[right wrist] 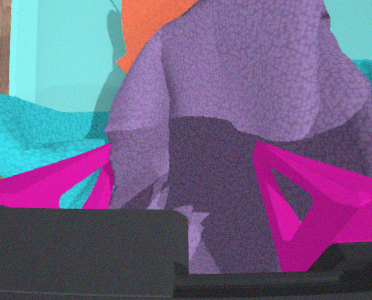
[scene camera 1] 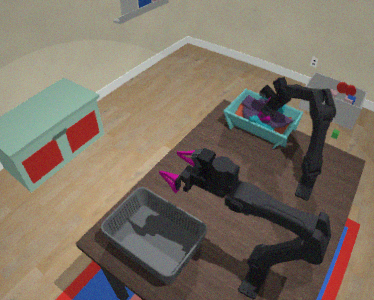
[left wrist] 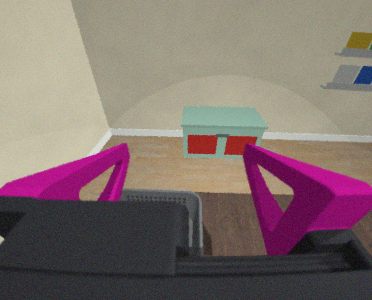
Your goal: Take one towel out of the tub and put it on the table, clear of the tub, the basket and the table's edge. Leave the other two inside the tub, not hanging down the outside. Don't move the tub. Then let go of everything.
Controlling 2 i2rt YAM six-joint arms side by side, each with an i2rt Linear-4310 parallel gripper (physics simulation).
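Note:
The turquoise tub (scene camera 1: 255, 129) (right wrist: 65, 55) stands at the far end of the table (scene camera 1: 215, 145). In it a purple towel (scene camera 1: 252, 106) (right wrist: 240, 70) lies on top, over a cyan towel (scene camera 1: 256, 120) (right wrist: 30, 120) and an orange towel (scene camera 1: 239, 111) (right wrist: 145, 25). My right gripper (right wrist: 185, 149) is open in the tub, its fingers on either side of part of the purple towel; in scene camera 1 the arm partly hides it. My left gripper (scene camera 1: 173, 166) (left wrist: 186, 149) is open and empty above the table, behind the basket.
A grey basket (scene camera 1: 112, 220) (left wrist: 196, 220) stands at the near left of the table, its front part near the edge. The left arm stretches across the middle of the table. A green cabinet (scene camera 1: 50, 112) (left wrist: 222, 117) and a grey bin (scene camera 1: 345, 117) stand on the floor beyond.

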